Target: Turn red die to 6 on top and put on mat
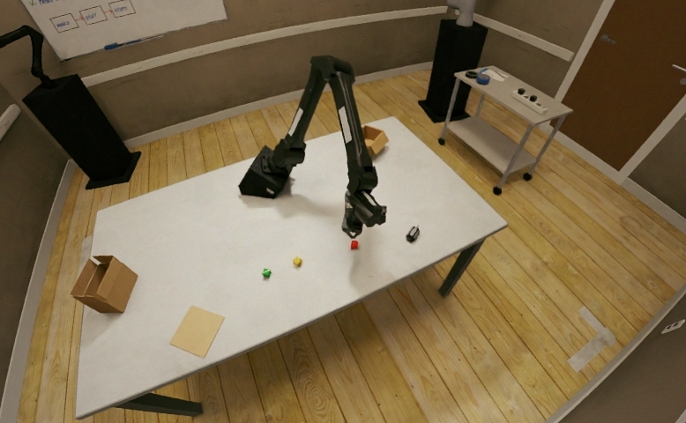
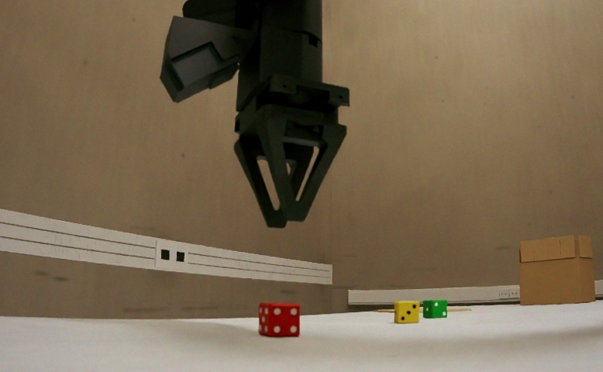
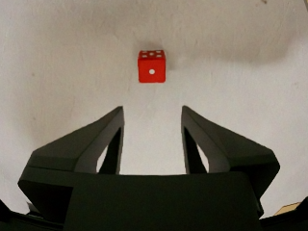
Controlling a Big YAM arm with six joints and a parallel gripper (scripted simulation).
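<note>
My hand is 80 mm above the red die. From my hand the other things lie so: yellow die (30 mm ahead, 220 mm to the right, 80 mm below); black object (240 mm to the left, 80 mm below); green die (50 mm ahead, 330 mm to the right, 80 mm below).
</note>
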